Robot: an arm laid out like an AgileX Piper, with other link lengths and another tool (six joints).
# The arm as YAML. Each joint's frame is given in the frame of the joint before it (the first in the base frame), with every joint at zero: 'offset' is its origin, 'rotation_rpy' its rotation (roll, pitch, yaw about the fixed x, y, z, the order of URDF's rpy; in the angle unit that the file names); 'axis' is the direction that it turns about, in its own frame. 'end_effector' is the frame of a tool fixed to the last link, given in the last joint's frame.
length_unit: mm
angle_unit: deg
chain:
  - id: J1
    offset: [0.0, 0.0, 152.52]
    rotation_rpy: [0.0, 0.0, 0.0]
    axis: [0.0, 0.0, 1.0]
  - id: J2
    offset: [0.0, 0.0, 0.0]
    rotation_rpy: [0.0, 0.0, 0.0]
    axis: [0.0, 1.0, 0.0]
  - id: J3
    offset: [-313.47, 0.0, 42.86]
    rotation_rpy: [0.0, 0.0, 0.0]
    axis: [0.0, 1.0, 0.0]
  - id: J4
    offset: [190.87, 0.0, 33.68]
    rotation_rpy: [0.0, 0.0, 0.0]
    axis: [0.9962, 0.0, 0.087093]
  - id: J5
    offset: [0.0, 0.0, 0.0]
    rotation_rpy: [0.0, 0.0, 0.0]
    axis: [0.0, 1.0, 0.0]
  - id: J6
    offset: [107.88, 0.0, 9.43]
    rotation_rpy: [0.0, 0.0, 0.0]
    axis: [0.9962, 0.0, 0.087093]
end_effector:
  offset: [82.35, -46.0, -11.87]
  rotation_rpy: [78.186, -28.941, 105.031]
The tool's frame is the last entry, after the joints.
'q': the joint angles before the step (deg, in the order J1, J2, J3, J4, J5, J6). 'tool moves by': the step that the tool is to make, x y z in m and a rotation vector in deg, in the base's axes. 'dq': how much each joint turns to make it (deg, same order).
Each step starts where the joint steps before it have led.
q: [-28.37 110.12 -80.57 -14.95 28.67 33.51]
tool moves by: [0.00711 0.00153 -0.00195 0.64 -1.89 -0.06]
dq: [0.10 0.44 -0.01 1.41 -1.86 -0.02]
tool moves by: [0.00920 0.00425 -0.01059 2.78 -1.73 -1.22]
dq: [0.08 1.64 -0.53 3.42 -1.34 0.10]
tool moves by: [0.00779 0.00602 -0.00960 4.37 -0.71 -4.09]
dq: [0.42 2.26 -2.97 2.01 2.47 4.16]
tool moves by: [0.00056 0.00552 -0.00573 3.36 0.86 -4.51]
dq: [0.51 1.51 -2.68 -0.63 3.96 5.86]
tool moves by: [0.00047 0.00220 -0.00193 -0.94 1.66 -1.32]
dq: [1.37 0.79 -0.95 -4.71 1.80 5.19]
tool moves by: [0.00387 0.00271 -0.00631 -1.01 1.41 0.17]
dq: [1.35 1.28 -0.43 -3.33 0.44 2.95]
